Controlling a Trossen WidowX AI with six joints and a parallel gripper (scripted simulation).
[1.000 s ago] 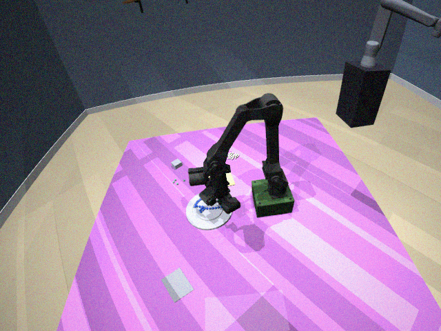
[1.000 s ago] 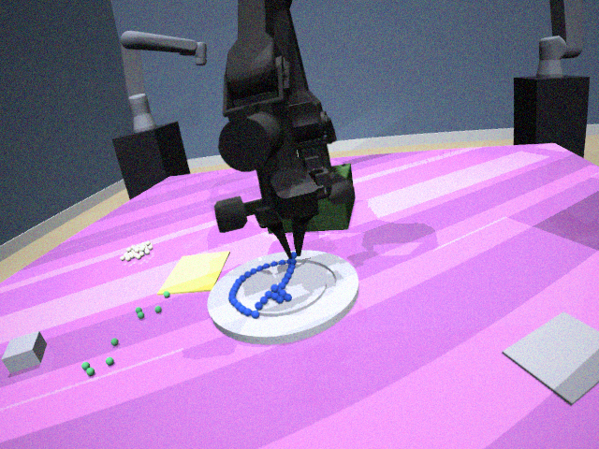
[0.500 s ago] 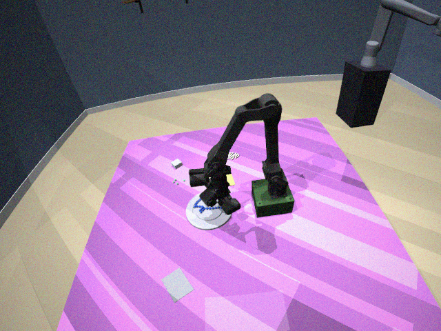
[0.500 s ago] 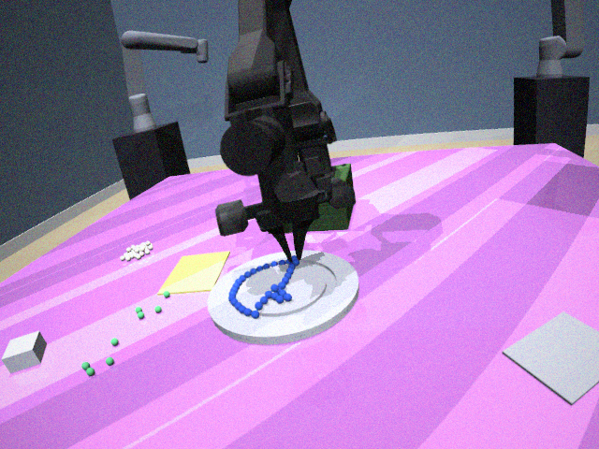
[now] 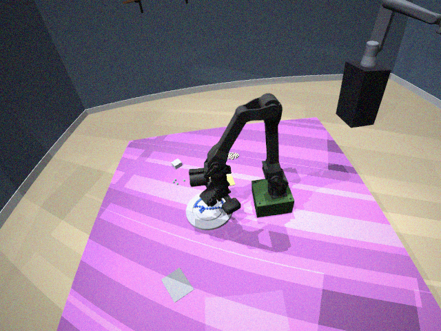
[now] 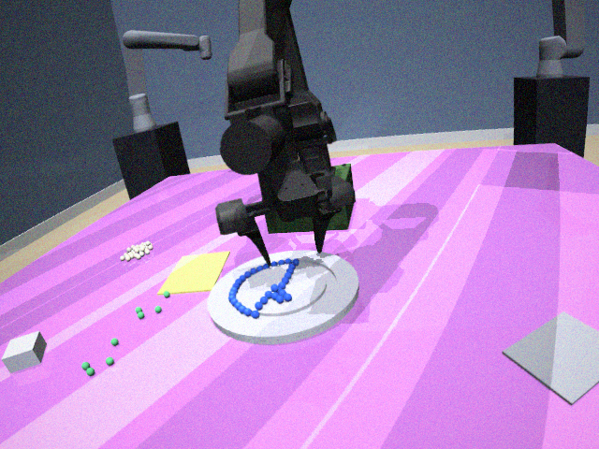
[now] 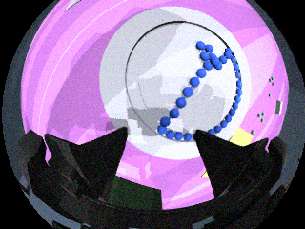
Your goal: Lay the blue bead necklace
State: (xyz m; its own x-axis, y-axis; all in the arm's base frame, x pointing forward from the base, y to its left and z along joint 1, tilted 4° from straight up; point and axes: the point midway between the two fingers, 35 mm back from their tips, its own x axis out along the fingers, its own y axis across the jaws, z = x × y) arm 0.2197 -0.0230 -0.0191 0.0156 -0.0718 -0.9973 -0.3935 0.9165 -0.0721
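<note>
Now: the round white bead board 6 cm ahead of my gripper tip, 1 cm to the right of it and 1 cm below it. Also, from my gripper tip: yellow sheet (17 cm to the right, 2 cm below); then grey tile (30 cm to the left, 21 cm ahead, 2 cm below); then cube (34 cm to the right, 21 cm ahead, 1 cm below).
</note>
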